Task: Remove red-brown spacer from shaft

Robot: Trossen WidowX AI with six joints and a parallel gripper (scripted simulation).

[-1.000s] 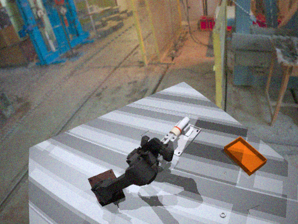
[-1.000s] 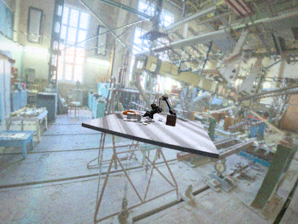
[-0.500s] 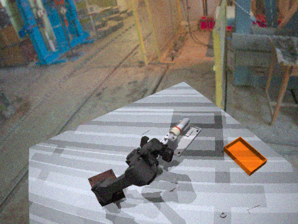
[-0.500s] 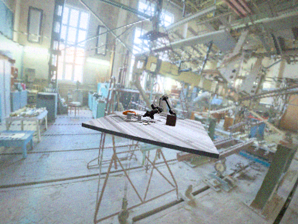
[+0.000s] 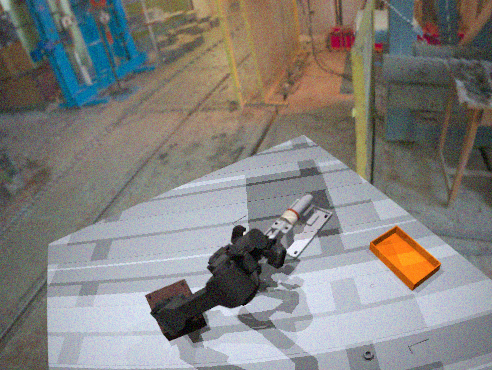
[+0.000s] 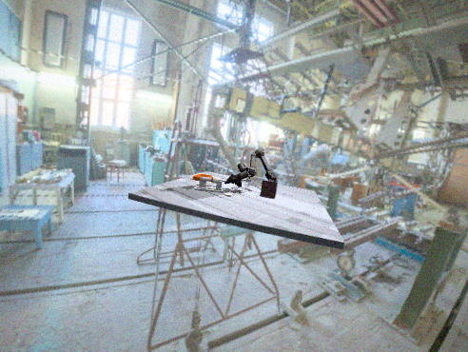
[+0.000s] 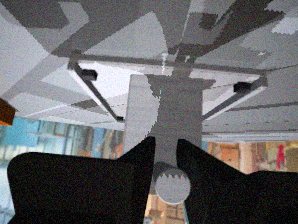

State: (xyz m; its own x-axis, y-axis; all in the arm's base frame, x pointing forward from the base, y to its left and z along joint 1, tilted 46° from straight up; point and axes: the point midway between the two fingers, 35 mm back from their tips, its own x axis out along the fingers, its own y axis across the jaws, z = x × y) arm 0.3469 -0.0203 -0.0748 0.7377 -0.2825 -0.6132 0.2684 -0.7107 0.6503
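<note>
My gripper tip is 100 mm short of the red-brown spacer ring, 30 mm to the right of it and 20 mm below it. The rest, counted from my gripper tip: orange tray: 270 mm ahead, 310 mm to the right, 50 mm below.
</note>
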